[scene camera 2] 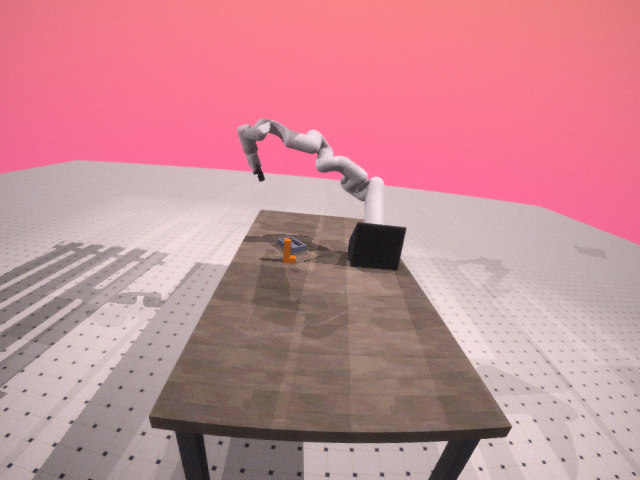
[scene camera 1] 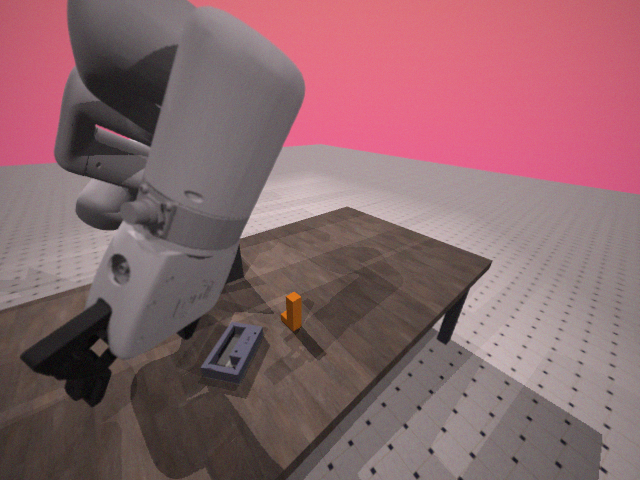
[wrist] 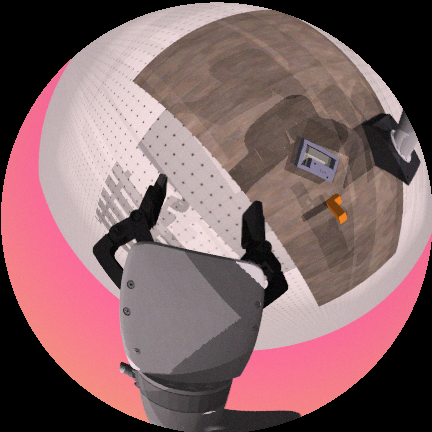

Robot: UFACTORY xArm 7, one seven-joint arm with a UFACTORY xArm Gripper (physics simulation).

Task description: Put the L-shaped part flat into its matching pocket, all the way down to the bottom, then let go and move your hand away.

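The orange L-shaped part stands upright on the table, its long arm vertical and its short foot on the tabletop. The blue-grey block with the pocket lies flat close beside it, apart from it. Its pocket opens upward and its light floor shows, with no part in it. My gripper is open and empty, high above the table's level and well away from both. In the scene camera 1 view it is at the lower left, seen from the side.
The brown wooden table carries both things. The black base block of the arm stands at the table's side. In the wrist view, the long table edge runs close by my right finger, with tiled floor beyond.
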